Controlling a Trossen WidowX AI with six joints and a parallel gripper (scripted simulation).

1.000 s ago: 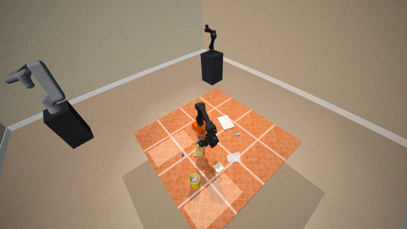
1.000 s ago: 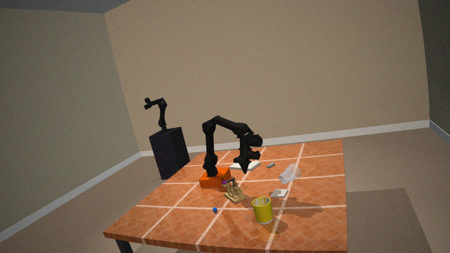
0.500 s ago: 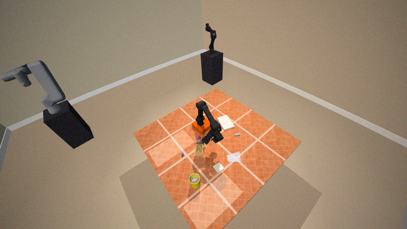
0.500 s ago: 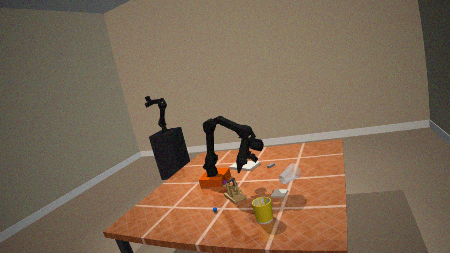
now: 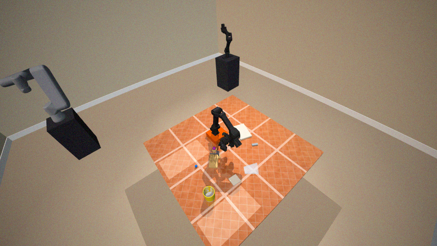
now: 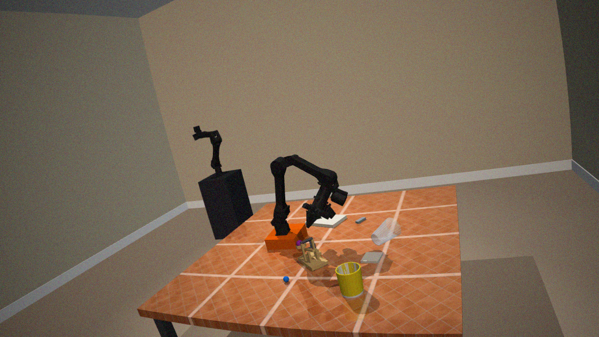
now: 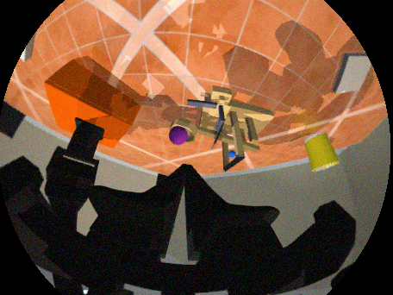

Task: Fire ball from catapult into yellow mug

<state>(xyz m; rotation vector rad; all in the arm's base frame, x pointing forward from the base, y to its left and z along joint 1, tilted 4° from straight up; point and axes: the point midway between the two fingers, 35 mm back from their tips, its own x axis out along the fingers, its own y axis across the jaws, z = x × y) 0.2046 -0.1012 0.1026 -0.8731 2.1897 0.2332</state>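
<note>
My gripper tip is 70 mm above the purple ball, 50 mm past it and 20 mm to the left of it. Also, from my gripper tip: small white tile 290 mm ahead, 120 mm below, 90 mm to the right; then blue ball 250 mm to the right, 120 mm below, 40 mm behind; then catapult 80 mm below, 50 mm to the right, 10 mm ahead.
</note>
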